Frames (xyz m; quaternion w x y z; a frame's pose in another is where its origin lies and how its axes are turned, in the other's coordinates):
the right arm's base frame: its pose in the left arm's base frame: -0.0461 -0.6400 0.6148 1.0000 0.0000 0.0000 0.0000
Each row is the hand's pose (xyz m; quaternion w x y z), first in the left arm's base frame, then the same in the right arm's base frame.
Working: the left arm's base frame: its pose in the right arm's base frame: 0.0461 0.6400 -0.6148 1.0000 0.0000 0.0000 0.0000

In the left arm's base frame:
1: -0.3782 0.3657 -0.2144 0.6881 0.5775 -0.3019 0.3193
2: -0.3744 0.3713 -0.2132 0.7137 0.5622 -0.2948 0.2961
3: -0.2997 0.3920 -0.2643 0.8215 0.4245 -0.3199 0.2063
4: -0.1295 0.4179 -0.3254 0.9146 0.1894 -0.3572 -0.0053
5: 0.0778 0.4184 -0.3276 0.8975 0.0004 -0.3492 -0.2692
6: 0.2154 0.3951 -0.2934 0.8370 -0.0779 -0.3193 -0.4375
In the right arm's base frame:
1: -0.3321 1.0057 -0.8292 0.6881 0.5775 -0.3019 0.3193
2: -0.3283 1.0113 -0.8280 0.7137 0.5622 -0.2948 0.2961
3: -0.2536 1.0320 -0.8791 0.8215 0.4245 -0.3199 0.2063
4: -0.0834 1.0579 -0.9402 0.9146 0.1894 -0.3572 -0.0053
5: 0.1239 1.0584 -0.9424 0.8975 0.0004 -0.3492 -0.2692
6: 0.2615 1.0351 -0.9082 0.8370 -0.0779 -0.3193 -0.4375

